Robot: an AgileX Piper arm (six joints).
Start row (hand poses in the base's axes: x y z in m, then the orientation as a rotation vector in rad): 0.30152 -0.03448 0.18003 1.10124 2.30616 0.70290
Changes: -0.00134 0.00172 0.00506 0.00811 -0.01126 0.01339; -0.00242 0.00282 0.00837 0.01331 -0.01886 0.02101; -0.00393 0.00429 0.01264 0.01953 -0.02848 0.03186; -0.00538 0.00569 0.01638 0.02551 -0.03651 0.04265; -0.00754 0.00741 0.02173 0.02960 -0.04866 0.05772; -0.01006 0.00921 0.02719 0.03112 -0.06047 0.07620; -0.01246 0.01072 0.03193 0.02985 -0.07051 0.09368; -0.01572 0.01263 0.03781 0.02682 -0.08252 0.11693; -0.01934 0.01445 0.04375 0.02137 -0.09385 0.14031; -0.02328 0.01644 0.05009 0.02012 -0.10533 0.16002; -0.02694 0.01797 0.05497 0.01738 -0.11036 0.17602
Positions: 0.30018 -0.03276 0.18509 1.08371 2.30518 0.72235; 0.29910 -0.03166 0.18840 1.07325 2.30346 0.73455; 0.29759 -0.03019 0.19267 1.05853 2.30206 0.74996; 0.29614 -0.02879 0.19641 1.04466 2.30188 0.76439; 0.29398 -0.02707 0.20176 1.02284 2.30119 0.77958; 0.29146 -0.02527 0.20722 0.99635 2.30318 0.79268; 0.28906 -0.02376 0.21196 0.97075 2.30616 0.80123; 0.28580 -0.02185 0.21784 0.93687 2.31113 0.81036; 0.28218 -0.02003 0.22378 0.90216 2.31671 0.81620; 0.27824 -0.01804 0.23012 0.87317 2.31903 0.82579; 0.27458 -0.01651 0.23500 0.85129 2.32472 0.82989
